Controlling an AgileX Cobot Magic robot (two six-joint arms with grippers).
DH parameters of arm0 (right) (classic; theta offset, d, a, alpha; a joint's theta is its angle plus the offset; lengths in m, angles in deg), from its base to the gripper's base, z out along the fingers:
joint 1: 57.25 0.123 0 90
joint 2: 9.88 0 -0.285 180
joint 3: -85.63 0 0.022 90
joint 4: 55.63 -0.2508 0 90
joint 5: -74.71 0 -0.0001 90
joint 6: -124.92 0.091 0 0
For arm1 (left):
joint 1: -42.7 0.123 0 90
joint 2: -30.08 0 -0.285 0
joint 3: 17.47 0 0.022 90
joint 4: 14.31 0.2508 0 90
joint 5: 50.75 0 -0.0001 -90
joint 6: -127.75 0.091 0 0
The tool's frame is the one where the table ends.
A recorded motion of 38 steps. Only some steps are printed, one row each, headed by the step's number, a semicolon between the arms.
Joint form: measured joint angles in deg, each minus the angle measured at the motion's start. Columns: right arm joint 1, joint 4, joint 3, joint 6, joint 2, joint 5; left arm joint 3, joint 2, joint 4, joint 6, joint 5, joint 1.
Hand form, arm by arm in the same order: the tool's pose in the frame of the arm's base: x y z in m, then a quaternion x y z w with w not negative. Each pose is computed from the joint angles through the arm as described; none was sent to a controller.
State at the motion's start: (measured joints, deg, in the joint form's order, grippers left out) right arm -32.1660 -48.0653 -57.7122 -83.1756 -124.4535 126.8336; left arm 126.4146 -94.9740 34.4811 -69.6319 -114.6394 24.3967
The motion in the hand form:
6: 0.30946 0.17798 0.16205 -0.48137 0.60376 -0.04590 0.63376; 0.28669 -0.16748 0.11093 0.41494 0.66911 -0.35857 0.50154
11: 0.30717 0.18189 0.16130 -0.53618 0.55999 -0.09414 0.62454; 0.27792 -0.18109 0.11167 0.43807 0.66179 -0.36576 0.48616
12: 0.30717 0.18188 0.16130 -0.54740 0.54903 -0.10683 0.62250; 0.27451 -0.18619 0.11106 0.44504 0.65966 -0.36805 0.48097
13: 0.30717 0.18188 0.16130 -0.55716 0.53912 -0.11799 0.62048; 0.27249 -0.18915 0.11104 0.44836 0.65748 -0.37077 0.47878
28: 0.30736 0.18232 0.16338 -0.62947 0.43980 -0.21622 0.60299; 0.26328 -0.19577 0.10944 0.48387 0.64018 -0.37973 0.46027
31: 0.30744 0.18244 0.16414 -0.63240 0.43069 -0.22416 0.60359; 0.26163 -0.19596 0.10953 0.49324 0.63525 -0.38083 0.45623
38: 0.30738 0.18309 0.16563 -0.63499 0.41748 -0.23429 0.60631; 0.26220 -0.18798 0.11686 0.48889 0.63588 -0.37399 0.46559
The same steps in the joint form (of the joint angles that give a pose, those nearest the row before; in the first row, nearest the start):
6: 3.32 0.43 -2.66 -10.37 0.00 -4.43; 0.40 1.31 5.81 -3.51 0.62 -0.49
11: 4.04 0.55 -2.71 -19.91 0.00 -5.05; 0.51 1.81 6.78 -4.02 2.02 -3.28
12: 4.04 0.54 -2.71 -22.24 0.00 -5.05; 0.51 1.81 6.78 -4.02 2.43 -4.39
13: 4.04 0.54 -2.71 -24.30 0.00 -5.05; 0.51 1.81 6.78 -4.07 2.44 -5.01
28: 4.04 0.61 -2.71 -42.36 0.00 -3.70; 0.51 1.88 10.72 -4.07 2.68 -6.25
31: 4.04 0.61 -2.71 -43.70 0.00 -3.21; 0.51 2.01 12.02 -4.07 2.73 -6.25
38: 4.10 0.67 -2.73 -45.36 0.00 -2.30; -0.49 3.89 12.32 -4.07 2.75 -4.85

